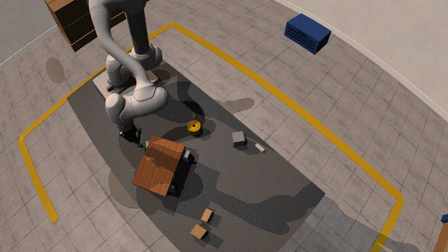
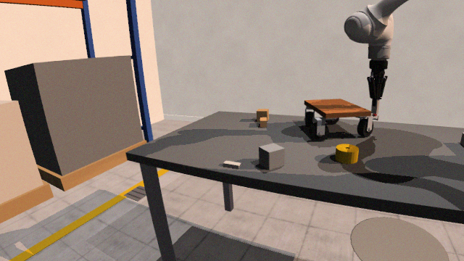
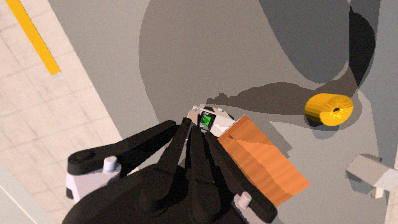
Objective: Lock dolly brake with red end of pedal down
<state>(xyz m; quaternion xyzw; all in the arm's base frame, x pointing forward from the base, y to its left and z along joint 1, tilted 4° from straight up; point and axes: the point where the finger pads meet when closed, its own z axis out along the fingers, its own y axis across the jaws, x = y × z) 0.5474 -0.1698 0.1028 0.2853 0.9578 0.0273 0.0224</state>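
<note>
Now: hand 10 mm short of the brake pedal, 10 mm to the right of it and 50 mm above it. From my hand the other things lie so: grey cube 320 mm ahead, 470 mm to the left, 100 mm below; yellow cylinder 90 mm ahead, 340 mm to the left, 110 mm below; small pale block 430 mm ahead, 530 mm to the left, 120 mm below.
</note>
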